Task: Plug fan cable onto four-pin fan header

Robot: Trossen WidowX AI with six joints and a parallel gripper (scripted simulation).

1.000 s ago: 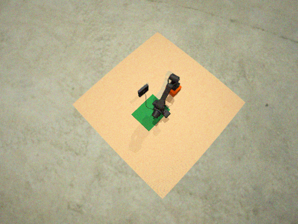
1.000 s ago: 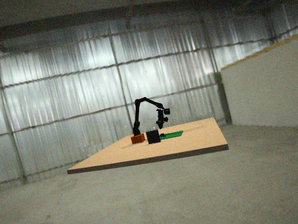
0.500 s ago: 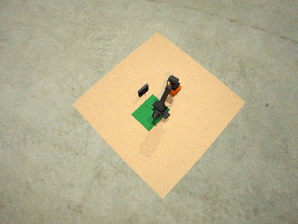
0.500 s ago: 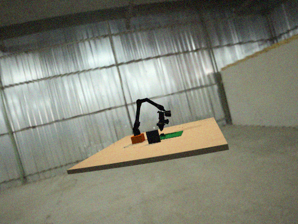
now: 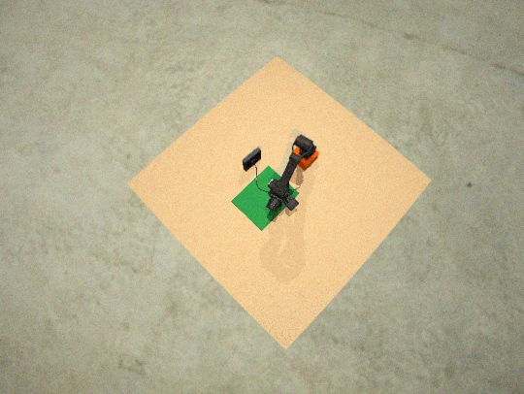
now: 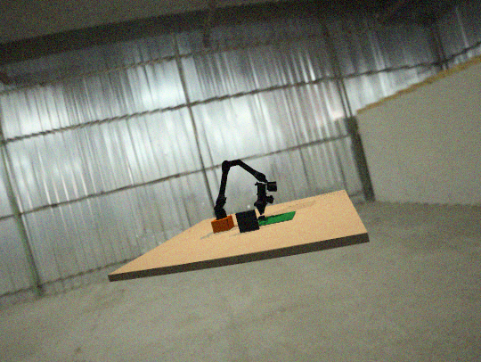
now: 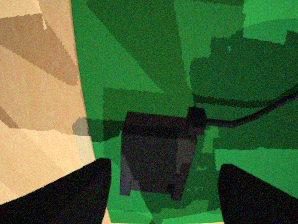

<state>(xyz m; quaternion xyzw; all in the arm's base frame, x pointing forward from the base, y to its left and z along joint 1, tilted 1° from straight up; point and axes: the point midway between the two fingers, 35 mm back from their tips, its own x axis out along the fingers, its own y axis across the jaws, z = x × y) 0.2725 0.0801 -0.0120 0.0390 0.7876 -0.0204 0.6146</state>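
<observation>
Right now the black plug is 20 mm below my gripper tip and 10 mm behind it. Also, from my gripper tip: white four-pin fan header 120 mm to the right, 30 mm below, 20 mm behind; then black fan 280 mm to the right, 30 mm behind, 30 mm above; then green board 80 mm to the right, 70 mm ahead, 50 mm below.
</observation>
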